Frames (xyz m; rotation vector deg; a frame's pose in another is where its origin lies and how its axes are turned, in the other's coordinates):
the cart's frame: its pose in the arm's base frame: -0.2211 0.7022 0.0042 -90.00 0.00 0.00
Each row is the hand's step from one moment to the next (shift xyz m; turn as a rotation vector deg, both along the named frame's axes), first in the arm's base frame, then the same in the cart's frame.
Working: the arm's base frame: its pose in the cart's frame: 0.2211 0.0042 -0.7022 90.00 0.00 0.00

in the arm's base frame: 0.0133 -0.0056 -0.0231 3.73 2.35 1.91
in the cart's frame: 0.0133 0.0231 -0.0056 3.73 -1.91 2.35
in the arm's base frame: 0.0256 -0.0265 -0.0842 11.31 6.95 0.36
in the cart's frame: 0.0256 0.0842 -0.0265 11.31 -0.36 6.95
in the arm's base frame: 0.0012 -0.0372 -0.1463 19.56 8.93 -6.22
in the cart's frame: 0.0012 0.1463 -0.0372 19.56 6.22 8.93
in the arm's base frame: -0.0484 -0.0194 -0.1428 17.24 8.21 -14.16
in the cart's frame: -0.0484 0.1428 -0.0194 17.24 14.16 8.21
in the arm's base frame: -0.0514 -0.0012 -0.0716 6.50 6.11 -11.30
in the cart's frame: -0.0514 0.0716 -0.0012 6.50 11.30 6.11
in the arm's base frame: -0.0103 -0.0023 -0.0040 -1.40 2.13 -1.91
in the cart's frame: -0.0103 0.0040 -0.0023 -1.40 1.91 2.13
